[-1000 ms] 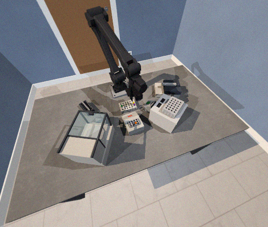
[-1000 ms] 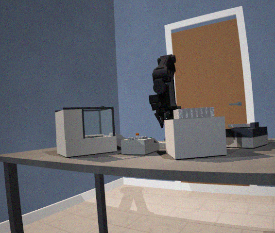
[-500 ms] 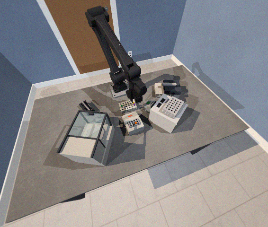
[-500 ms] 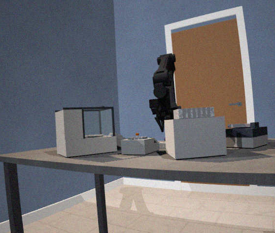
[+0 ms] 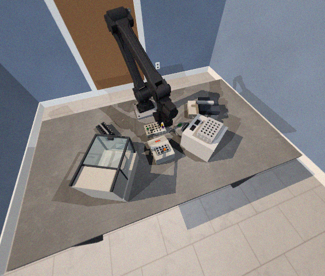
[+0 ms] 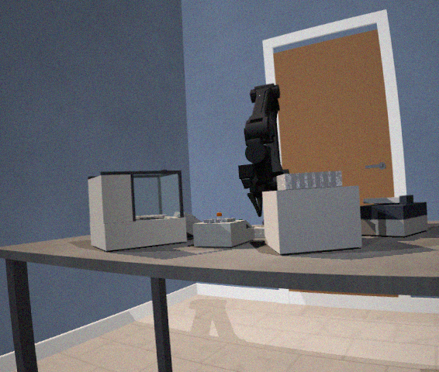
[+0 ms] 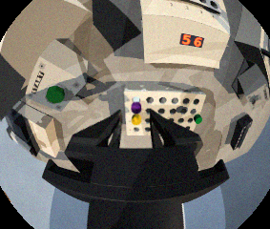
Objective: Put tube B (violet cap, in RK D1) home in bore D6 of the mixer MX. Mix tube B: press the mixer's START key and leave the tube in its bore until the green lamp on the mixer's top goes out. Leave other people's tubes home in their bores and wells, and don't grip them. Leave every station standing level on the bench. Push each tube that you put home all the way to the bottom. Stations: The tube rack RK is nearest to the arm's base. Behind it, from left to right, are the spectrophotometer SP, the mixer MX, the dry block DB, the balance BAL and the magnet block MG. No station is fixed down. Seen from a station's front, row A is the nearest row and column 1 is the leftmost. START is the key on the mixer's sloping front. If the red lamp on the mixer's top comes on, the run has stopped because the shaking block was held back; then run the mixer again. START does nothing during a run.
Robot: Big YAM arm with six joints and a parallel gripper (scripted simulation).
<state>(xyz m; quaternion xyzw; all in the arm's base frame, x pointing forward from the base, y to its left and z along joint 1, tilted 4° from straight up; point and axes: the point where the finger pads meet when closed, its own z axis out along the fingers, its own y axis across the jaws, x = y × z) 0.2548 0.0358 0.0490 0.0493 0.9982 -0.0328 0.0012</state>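
The tube B lies 40 mm below my hand. Round my hand: green start key: 90 mm to the left, 40 mm ahead; then yellow-capped tube: 40 mm below, 20 mm behind; then tube rack RK: 50 mm below, 40 mm to the right, 30 mm behind.
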